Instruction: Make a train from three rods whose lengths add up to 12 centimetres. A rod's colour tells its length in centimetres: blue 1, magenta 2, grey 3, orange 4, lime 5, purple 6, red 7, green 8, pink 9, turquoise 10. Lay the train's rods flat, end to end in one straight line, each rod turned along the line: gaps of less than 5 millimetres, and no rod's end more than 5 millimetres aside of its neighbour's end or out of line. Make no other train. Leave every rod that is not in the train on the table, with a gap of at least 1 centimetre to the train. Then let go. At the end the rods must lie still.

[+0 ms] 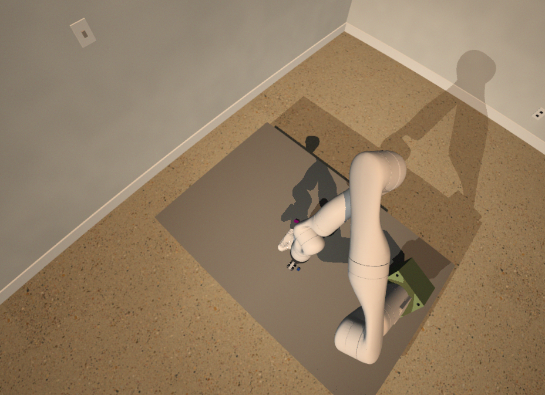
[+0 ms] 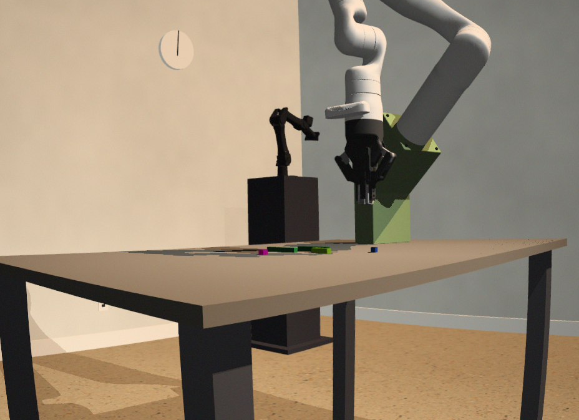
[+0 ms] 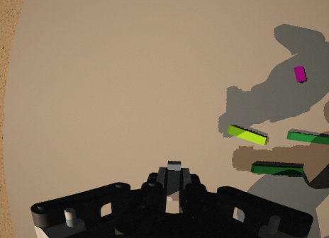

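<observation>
My gripper is now 3 cm past the blue rod and 11 cm above it. The rest, counted from my hand: lime rod (3 cm ahead, 9 cm to the right, 11 cm below); then green rod (4 cm ahead, 19 cm to the right, 11 cm below); then grey rod (1 cm below).
</observation>
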